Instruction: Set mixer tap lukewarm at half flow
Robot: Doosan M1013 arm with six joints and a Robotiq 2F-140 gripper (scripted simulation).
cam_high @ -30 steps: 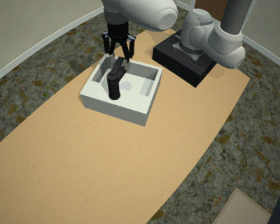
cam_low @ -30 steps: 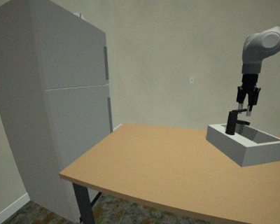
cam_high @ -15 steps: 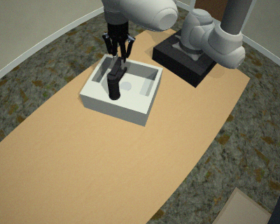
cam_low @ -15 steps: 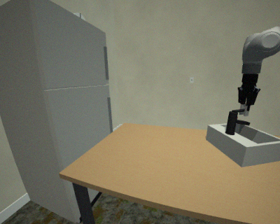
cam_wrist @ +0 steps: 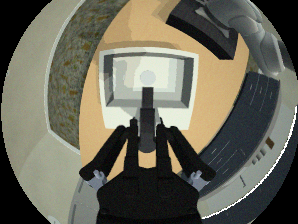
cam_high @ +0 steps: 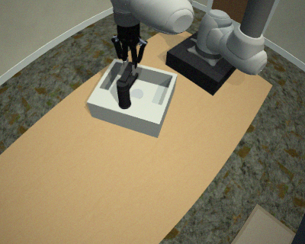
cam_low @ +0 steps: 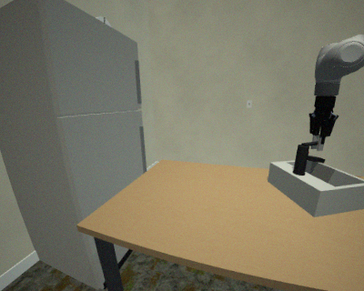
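My gripper is now 3 cm short of the lever and 1 cm to the right of it. From my hand the other things lie so: white sink basin: 4 cm behind, 2 cm to the right, 23 cm below; black mixer tap: 5 cm ahead, 2 cm to the left, 5 cm below.
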